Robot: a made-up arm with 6 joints. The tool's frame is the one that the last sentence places.
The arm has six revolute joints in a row. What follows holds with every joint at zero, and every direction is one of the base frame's.
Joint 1 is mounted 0.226 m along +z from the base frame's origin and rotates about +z.
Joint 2 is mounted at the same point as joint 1 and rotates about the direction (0, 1, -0.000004).
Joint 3 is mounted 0.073 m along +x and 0.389 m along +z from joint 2 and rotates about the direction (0, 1, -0.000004).
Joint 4 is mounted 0.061 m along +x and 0.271 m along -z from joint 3 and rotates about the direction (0, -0.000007, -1).
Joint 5 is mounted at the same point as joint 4 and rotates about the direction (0, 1, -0.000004).
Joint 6 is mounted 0.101 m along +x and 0.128 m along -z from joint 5 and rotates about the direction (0, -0.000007, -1).
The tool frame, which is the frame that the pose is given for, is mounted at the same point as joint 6; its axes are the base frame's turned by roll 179.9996, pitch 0 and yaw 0 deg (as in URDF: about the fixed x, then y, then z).
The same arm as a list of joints. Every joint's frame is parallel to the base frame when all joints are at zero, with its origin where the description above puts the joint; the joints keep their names.
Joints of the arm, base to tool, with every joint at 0 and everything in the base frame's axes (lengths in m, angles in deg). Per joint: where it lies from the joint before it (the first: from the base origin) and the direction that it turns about. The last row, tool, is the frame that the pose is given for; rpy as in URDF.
joint 1: axis +z xyz 0 0 0.226
joint 2: axis +y xyz 0 0 0
joint 3: axis +y xyz 0.073 0 0.389
joint 4: axis -z xyz 0.061 0 -0.271
joint 5: axis +y xyz 0 0 0
joint 6: axis -z xyz 0.101 0 -0.128
tool: xyz 0 0 0 rpy 180 0 0

